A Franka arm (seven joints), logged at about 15 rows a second.
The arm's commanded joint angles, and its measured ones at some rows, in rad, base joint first. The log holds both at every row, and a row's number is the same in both.
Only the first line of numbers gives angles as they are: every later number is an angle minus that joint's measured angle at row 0.
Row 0, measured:
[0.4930, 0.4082, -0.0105, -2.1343, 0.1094, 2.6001, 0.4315]
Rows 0 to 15, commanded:
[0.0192, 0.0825, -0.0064, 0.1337, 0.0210, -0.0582, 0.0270]
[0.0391, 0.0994, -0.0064, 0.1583, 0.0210, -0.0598, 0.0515]
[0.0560, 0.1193, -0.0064, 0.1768, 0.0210, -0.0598, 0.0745]
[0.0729, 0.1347, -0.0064, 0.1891, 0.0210, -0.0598, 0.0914]
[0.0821, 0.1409, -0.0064, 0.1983, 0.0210, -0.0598, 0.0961]
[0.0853, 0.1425, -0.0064, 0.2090, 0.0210, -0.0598, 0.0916]
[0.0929, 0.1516, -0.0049, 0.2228, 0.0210, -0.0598, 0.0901]
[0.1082, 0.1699, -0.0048, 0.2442, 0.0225, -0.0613, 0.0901]
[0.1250, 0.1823, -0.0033, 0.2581, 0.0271, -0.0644, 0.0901]
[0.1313, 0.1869, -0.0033, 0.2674, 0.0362, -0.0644, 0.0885]
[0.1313, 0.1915, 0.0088, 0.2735, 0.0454, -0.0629, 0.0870]
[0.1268, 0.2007, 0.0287, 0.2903, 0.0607, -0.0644, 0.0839]
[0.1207, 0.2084, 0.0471, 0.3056, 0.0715, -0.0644, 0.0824]
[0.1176, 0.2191, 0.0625, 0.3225, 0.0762, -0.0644, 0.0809]
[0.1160, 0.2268, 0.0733, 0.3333, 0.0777, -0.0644, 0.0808]
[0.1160, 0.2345, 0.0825, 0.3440, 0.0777, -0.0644, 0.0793]
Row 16, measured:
[0.1259, 0.2007, 0.0526, 0.2969, 0.0530, -0.0548, 0.0814]
